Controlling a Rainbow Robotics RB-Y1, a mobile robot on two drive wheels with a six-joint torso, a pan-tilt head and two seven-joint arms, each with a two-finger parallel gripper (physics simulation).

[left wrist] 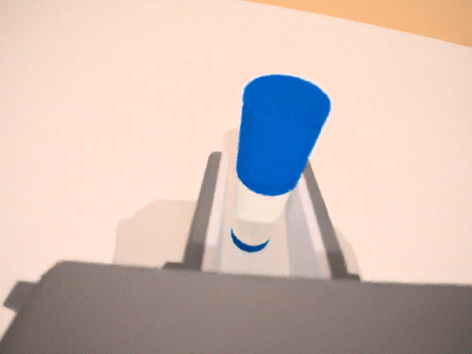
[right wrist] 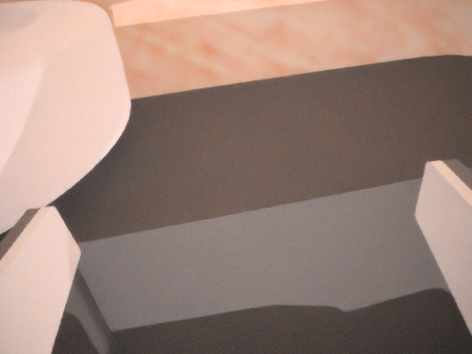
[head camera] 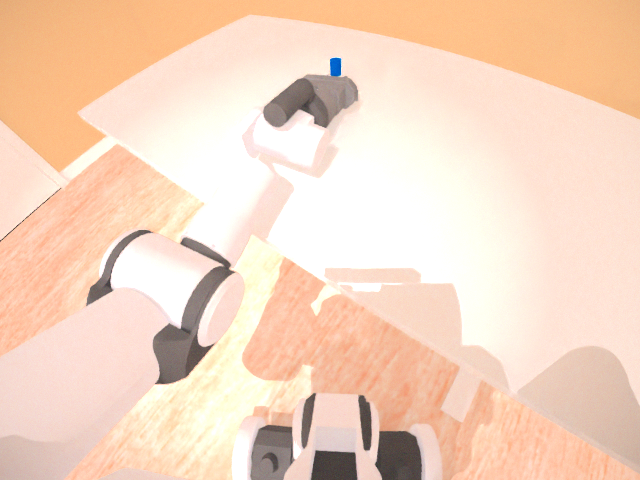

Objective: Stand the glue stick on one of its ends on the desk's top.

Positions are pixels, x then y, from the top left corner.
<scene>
My left gripper shows in the left wrist view point(257, 168) and in the head camera view point(338, 79); in the right wrist view it is out of frame. My right gripper shows in the right wrist view point(238, 210); in the left wrist view it is out of frame, in the head camera view it is out of frame. The same spot on a white desk: point(left wrist: 115, 115) is point(head camera: 305, 74).
</scene>
